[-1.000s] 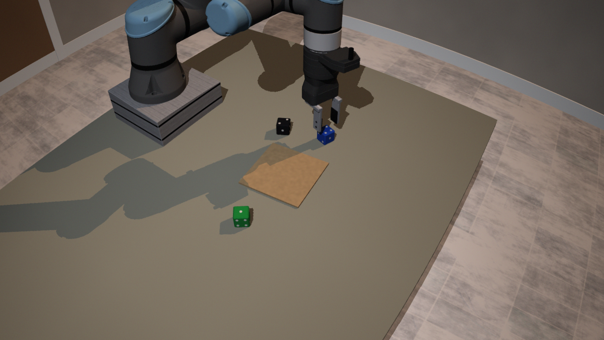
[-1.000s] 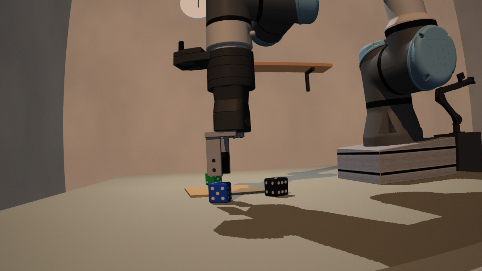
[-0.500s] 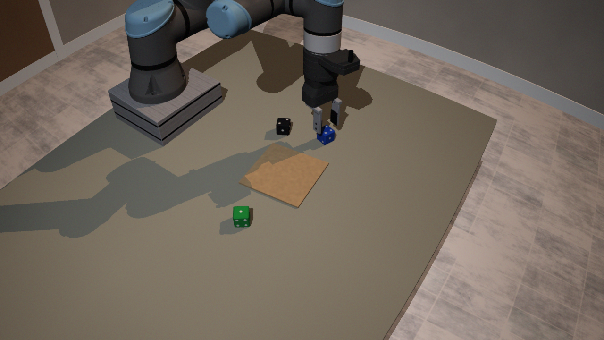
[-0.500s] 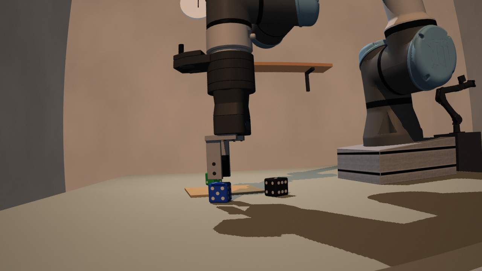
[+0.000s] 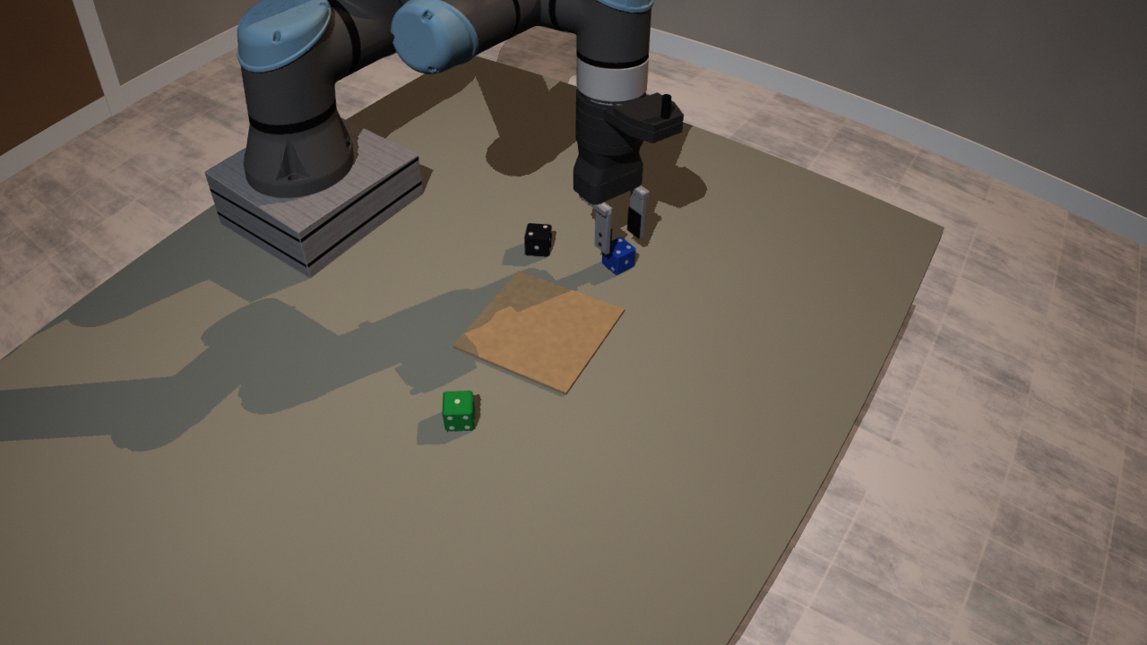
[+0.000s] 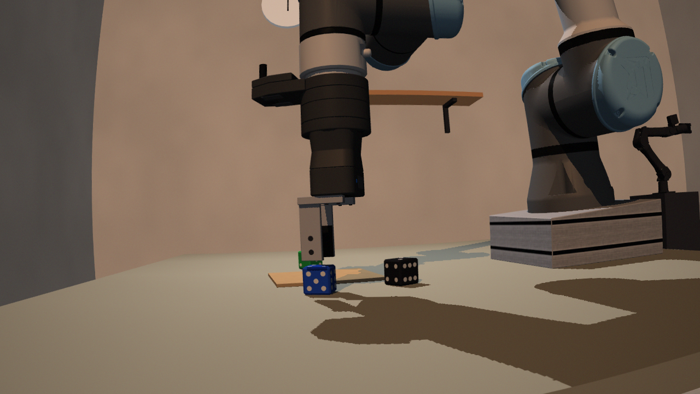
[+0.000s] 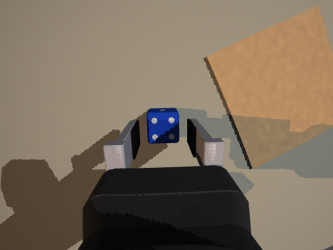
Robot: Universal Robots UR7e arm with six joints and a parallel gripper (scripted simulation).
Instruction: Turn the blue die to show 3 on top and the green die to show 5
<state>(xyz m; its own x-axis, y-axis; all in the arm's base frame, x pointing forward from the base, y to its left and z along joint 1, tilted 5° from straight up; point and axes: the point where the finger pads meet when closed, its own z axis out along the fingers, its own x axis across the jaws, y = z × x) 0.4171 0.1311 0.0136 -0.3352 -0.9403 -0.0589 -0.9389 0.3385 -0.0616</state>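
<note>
Now: hand 4 cm above the blue die. The rest, counted from my hand: green die 1 cm behind, 29 cm to the right, 4 cm below; then brown mat 2 cm behind, 14 cm to the right, 5 cm below; then black die 10 cm behind, 3 cm to the right, 4 cm below.
</note>
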